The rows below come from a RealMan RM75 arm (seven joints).
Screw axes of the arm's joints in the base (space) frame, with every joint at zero. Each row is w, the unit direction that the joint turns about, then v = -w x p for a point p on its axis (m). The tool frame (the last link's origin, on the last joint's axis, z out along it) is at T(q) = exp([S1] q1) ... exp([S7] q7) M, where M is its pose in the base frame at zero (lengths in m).
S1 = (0, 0, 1, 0.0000, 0.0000, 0.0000)
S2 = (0, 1, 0, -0.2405, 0.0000, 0.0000)
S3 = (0, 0, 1, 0.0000, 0.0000, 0.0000)
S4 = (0, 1, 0, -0.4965, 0.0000, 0.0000)
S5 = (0, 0, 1, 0.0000, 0.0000, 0.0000)
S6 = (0, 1, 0, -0.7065, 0.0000, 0.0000)
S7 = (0, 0, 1, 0.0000, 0.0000, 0.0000)
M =
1 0 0 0.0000
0 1 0 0.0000
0 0 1 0.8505
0 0 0 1
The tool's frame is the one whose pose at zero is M.
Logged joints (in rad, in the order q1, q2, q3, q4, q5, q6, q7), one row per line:
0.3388 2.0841 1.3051 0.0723 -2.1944 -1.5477 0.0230
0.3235 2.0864 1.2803 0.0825 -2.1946 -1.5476 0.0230
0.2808 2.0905 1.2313 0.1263 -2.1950 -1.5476 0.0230
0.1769 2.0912 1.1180 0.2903 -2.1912 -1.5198 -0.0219
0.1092 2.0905 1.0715 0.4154 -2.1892 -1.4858 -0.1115
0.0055 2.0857 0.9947 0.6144 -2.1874 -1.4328 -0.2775
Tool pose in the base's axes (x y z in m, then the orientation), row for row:
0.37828 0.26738 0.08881 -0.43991 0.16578 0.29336 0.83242
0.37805 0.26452 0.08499 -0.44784 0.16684 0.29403 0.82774
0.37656 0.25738 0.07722 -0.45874 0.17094 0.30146 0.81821
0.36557 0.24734 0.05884 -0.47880 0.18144 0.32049 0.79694
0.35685 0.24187 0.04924 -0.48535 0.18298 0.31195 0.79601
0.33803 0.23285 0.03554 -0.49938 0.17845 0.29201 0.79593
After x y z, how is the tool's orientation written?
As a quaternion, x y z w.
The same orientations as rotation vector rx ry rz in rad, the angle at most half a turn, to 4 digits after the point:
-0.9325 0.3514 0.6219
-0.9509 0.3543 0.6243
-0.9775 0.3642 0.6423
-1.0282 0.3896 0.6882
-1.0426 0.3931 0.6701
-1.0728 0.3834 0.6273

